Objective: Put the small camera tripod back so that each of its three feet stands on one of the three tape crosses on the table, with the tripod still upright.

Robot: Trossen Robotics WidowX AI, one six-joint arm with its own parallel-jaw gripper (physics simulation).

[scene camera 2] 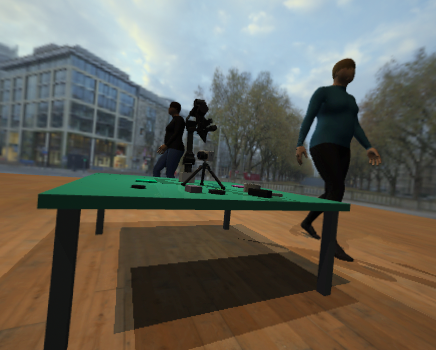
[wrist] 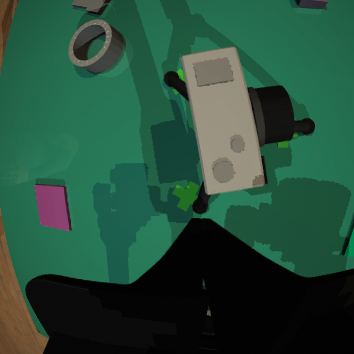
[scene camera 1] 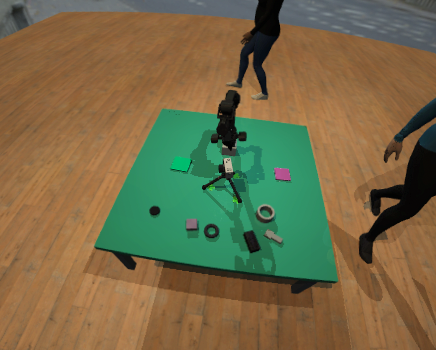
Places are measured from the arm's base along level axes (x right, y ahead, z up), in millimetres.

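Where they show: gripper, fingertip midpoint: (scene camera 2: 204,142) (wrist: 199,226) (scene camera 1: 230,150); arm's base, origin of the base link: (scene camera 2: 187,172) (wrist: 205,326).
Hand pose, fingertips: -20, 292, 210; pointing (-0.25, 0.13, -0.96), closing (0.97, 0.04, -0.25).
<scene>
Things, the pixels of their top centre, and the offset from my fingertips, as dx, dy, dz. "*": a spot on its surface instead. Level surfaces: height alone.
- green table, its level: dz -284
- black lens, middle of its top: (wrist: 270,111) +36, +63, -68
- green tape cross, middle of its top: (wrist: 187,196) -54, -65, -284
- second foot, surface spot: (wrist: 171,78) * -92, +129, -254
- third foot, surface spot: (wrist: 308,126) * +132, +76, -260
- grey ring, middle of its top: (wrist: 88,41) (scene camera 1: 266,211) (scene camera 2: 252,184) -256, +207, -237
- magenta pad, middle of its top: (wrist: 50,206) (scene camera 1: 282,173) -371, -142, -275
- green pad, middle of its top: (scene camera 1: 181,163) +330, -87, -275
- black disc, middle of its top: (scene camera 1: 154,210) +385, +302, -275
- small block, middle of its top: (scene camera 2: 193,185) (scene camera 1: 191,223) +149, +351, -257
- black ring, middle of its top: (scene camera 1: 211,230) +35, +363, -270
- black block, middle of its top: (scene camera 2: 260,189) (scene camera 1: 252,240) -189, +390, -250
- grey piece, middle of its top: (scene camera 1: 274,236) -312, +337, -270
The small black tripod (scene camera 1: 225,180) (scene camera 2: 203,171) stands upright near the middle of the green table (scene camera 1: 147,194), carrying a beige camera (scene camera 1: 228,165) (wrist: 221,123) with a black lens (wrist: 274,114). In the wrist view, one foot (wrist: 200,207) touches the edge of a green tape cross (wrist: 186,194). A second foot (wrist: 171,78) sits beside a cross (wrist: 180,75). The third foot (wrist: 308,126) stands just past a cross (wrist: 284,143) that is partly hidden by the lens. My gripper (wrist: 199,226) (scene camera 2: 212,128) is shut and empty. It hangs above the table behind the tripod, clear of it.
A grey ring (scene camera 1: 265,212) (wrist: 95,46), a magenta pad (scene camera 1: 282,173) (wrist: 53,206), a green pad (scene camera 1: 180,164), a black disc (scene camera 1: 154,210), a small block (scene camera 1: 191,224), a black ring (scene camera 1: 211,230), a black block (scene camera 1: 251,241) and a grey piece (scene camera 1: 273,236) lie around. People (scene camera 1: 258,45) (scene camera 2: 335,139) walk near the table.
</scene>
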